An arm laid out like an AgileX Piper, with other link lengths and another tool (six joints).
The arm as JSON. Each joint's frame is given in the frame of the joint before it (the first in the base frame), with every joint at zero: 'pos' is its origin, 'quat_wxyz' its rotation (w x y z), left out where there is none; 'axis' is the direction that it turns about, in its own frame. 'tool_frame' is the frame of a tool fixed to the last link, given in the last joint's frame.
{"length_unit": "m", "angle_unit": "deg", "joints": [
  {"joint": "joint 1", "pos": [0.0, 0.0, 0.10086], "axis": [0.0, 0.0, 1.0]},
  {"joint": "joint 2", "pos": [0.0, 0.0, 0.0], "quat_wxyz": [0.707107, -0.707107, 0.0, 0.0], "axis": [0.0, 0.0, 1.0]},
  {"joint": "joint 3", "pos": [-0.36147, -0.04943, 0.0], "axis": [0.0, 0.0, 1.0]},
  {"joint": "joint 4", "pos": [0.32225, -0.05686, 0.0], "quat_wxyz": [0.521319, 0.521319, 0.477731, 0.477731], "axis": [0.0, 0.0, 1.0]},
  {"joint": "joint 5", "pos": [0.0, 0.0, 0.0], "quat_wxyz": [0.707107, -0.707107, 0.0, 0.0], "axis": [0.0, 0.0, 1.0]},
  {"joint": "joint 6", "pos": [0.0, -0.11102, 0.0], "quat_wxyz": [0.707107, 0.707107, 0.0, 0.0], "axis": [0.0, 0.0, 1.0]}
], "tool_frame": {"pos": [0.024, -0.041, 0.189], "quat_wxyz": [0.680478, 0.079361, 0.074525, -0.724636]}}
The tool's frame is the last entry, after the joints.
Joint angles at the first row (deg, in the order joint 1, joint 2, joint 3, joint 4, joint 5, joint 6):
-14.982, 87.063, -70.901, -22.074, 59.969, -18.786
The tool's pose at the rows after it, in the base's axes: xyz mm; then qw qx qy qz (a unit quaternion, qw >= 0):
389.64, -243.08, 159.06, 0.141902, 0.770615, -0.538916, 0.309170
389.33, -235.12, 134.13, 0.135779, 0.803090, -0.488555, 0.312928
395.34, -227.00, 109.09, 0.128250, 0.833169, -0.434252, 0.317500
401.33, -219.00, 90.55, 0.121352, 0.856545, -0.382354, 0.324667
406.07, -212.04, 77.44, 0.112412, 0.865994, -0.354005, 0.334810
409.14, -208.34, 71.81, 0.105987, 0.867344, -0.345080, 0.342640
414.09, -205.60, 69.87, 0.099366, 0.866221, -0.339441, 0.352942
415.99, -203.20, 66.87, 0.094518, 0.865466, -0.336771, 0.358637
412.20, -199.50, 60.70, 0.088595, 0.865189, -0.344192, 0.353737
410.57, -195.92, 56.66, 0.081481, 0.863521, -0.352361, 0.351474
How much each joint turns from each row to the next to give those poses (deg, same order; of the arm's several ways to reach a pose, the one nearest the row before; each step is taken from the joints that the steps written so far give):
-0.001, -3.076, 6.613, 0.961, -4.623, -4.412
0.000, -1.238, 5.900, 0.174, -5.623, -5.479
0.001, -0.001, 4.778, 0.176, -5.893, -5.804
-0.001, 0.000, 3.872, 0.053, -5.241, -5.470
0.001, 0.001, 2.992, -0.001, -4.574, -2.574
0.000, 0.000, 1.469, 0.000, -2.591, -0.582
-0.001, 0.000, 0.941, 0.001, -2.349, -0.238
0.000, 0.000, 0.890, 0.001, -1.691, -0.001
0.000, -0.001, 0.683, 1.176, -0.266, -0.042
0.002, 0.002, 0.430, 1.328, -0.375, -0.064

